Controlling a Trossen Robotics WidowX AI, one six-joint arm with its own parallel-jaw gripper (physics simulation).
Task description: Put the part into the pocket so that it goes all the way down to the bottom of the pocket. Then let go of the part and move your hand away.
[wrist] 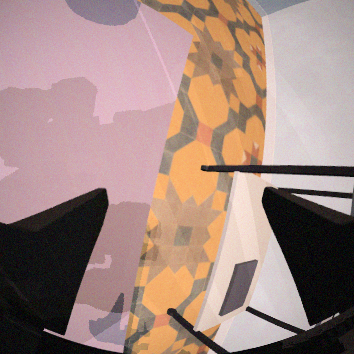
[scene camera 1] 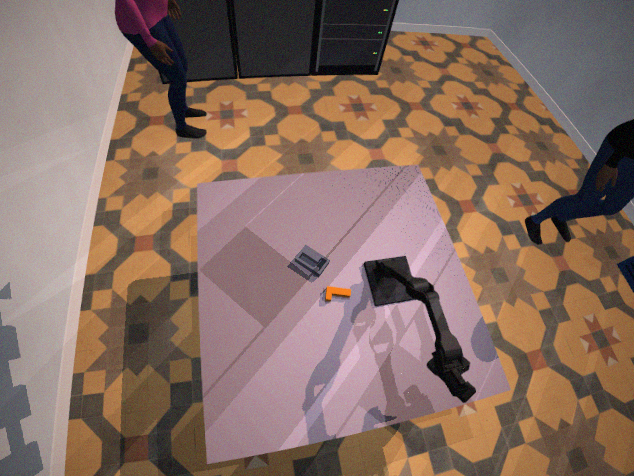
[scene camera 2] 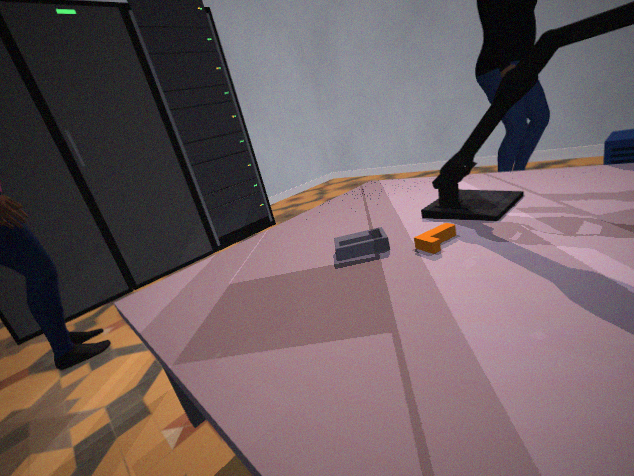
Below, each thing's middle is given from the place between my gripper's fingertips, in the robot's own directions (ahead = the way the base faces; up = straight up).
Scene:
Now: hand 22 cm short of the orange L-shaped part point(scene camera 2: 429, 241), 54 cm to the left of it and 17 cm above it.

